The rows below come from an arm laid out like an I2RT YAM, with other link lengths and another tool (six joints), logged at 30 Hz.
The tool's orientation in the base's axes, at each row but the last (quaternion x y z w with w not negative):
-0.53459, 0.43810, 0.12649, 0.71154
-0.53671, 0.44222, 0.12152, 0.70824
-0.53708, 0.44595, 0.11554, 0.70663
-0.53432, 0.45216, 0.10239, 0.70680
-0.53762, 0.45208, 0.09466, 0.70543
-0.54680, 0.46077, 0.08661, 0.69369
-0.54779, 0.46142, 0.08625, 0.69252
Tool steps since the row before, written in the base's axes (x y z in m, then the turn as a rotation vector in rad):
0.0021, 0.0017, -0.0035, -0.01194, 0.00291, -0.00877
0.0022, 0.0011, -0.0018, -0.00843, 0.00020, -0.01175
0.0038, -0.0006, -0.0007, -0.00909, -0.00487, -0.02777
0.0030, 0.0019, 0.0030, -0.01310, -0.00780, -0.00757
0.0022, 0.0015, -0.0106, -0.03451, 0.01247, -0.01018
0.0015, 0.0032, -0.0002, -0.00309, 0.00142, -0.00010
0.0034, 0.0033, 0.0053, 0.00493, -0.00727, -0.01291
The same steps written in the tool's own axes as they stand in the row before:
0.0034, 0.0016, 0.0024, -0.00116, 0.01460, -0.00368
0.0023, 0.0002, 0.0020, 0.00395, 0.01320, -0.00439
0.0029, -0.0022, 0.0014, 0.01725, 0.02212, -0.00950
-0.0012, -0.0031, 0.0033, 0.00084, 0.01006, -0.01371
0.0086, 0.0064, 0.0023, -0.01665, 0.03327, -0.00811
-0.0002, 0.0004, 0.0035, -0.00220, 0.00255, -0.00049
-0.0033, -0.0045, 0.0045, 0.01503, 0.00289, -0.00307

